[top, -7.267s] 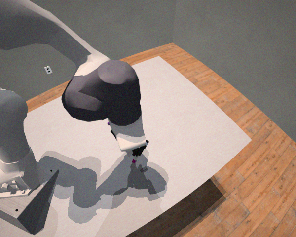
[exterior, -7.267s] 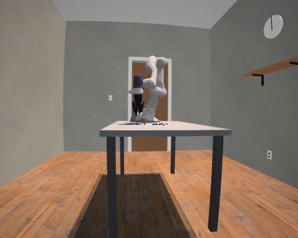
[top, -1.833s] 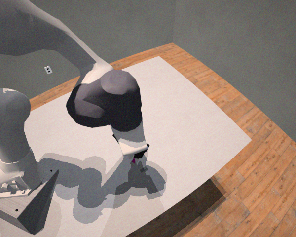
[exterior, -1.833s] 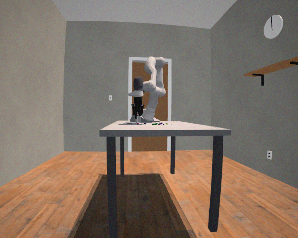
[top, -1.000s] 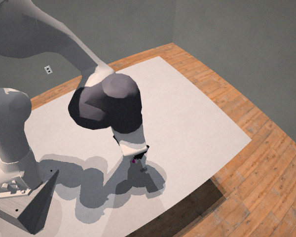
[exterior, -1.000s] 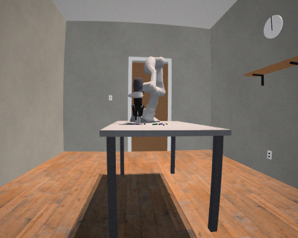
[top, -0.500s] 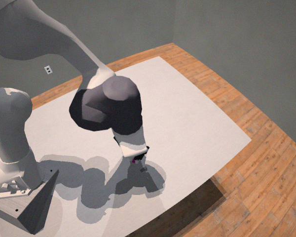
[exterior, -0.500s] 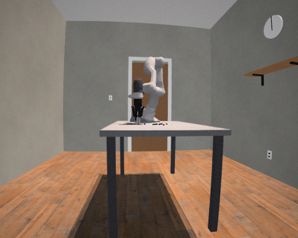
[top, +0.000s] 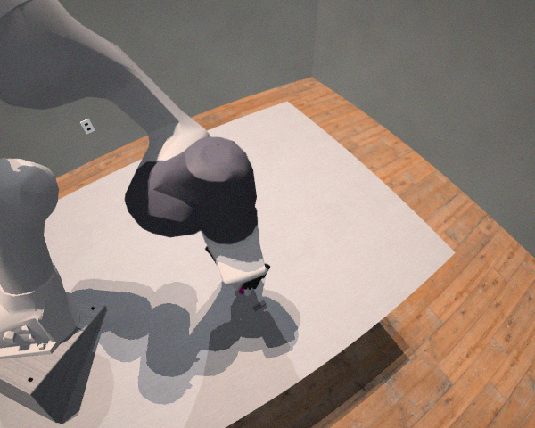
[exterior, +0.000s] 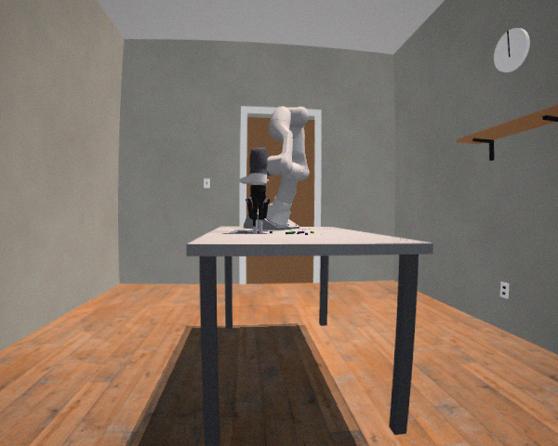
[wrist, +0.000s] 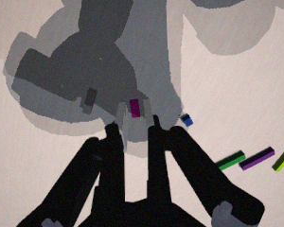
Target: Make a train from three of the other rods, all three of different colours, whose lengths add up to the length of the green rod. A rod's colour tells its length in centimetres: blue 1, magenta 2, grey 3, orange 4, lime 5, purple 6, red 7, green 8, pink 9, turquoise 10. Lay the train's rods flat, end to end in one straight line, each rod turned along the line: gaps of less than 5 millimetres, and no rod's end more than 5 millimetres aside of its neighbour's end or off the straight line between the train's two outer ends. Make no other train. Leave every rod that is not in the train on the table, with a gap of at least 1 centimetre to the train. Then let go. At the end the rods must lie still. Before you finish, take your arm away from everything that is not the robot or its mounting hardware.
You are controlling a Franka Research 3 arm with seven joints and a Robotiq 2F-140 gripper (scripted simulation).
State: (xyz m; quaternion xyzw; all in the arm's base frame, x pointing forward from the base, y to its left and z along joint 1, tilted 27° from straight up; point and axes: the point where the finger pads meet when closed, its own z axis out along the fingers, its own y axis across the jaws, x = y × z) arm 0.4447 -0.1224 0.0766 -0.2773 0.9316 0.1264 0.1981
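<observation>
My gripper is now 30 mm above the magenta rod. Round my hand: green rod: 20 mm ahead, 160 mm to the left, 30 mm below; grey rod: 10 mm ahead, 60 mm to the right, 30 mm below; purple rod: 20 mm behind, 210 mm to the left, 30 mm below.
</observation>
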